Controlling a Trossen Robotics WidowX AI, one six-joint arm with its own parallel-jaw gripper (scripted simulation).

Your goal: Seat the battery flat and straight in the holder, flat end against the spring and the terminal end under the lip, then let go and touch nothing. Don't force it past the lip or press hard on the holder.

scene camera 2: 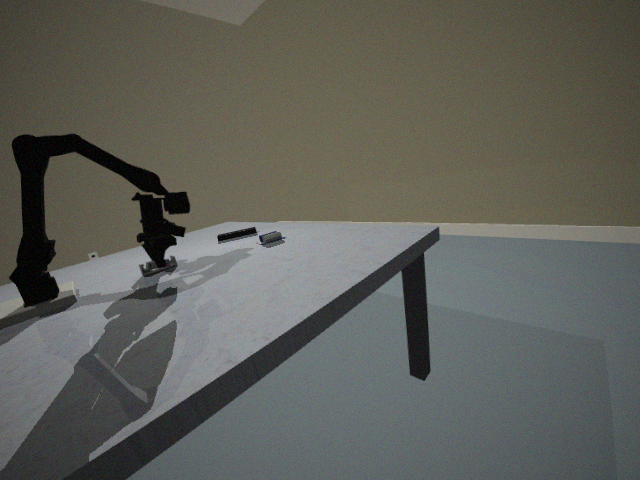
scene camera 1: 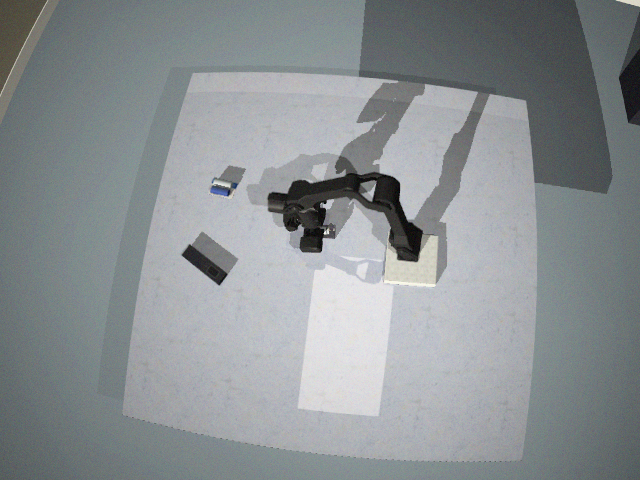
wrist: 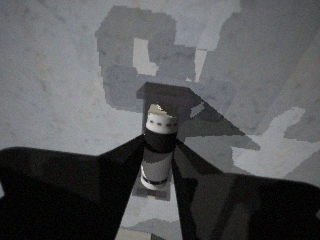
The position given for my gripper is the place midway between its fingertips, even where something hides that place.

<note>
I see my gripper (scene camera 2: pixel 159 267), a battery (wrist: pixel 161 130) and a flat black bar (scene camera 1: pixel 212 271).
My gripper also shows in scene camera 1 (scene camera 1: pixel 319 231) and in the wrist view (wrist: pixel 159 141).
</note>
